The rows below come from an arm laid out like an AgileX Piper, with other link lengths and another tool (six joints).
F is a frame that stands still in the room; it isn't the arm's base.
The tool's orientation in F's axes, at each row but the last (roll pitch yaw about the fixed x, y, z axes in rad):
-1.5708 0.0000 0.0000
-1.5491 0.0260 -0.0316
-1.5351 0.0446 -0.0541
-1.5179 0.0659 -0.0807
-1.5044 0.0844 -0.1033
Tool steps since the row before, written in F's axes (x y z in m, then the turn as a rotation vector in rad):
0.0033 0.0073 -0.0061 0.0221 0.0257 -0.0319
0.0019 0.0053 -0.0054 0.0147 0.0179 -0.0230
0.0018 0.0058 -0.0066 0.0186 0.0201 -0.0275
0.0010 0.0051 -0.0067 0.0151 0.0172 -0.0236
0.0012 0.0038 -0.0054 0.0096 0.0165 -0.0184
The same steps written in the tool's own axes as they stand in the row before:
0.0033 0.0061 0.0073 0.0221 0.0319 0.0257
0.0019 0.0055 0.0052 0.0147 0.0230 0.0179
0.0018 0.0067 0.0057 0.0187 0.0274 0.0201
0.0010 0.0069 0.0048 0.0152 0.0236 0.0171
0.0013 0.0056 0.0035 0.0094 0.0188 0.0162

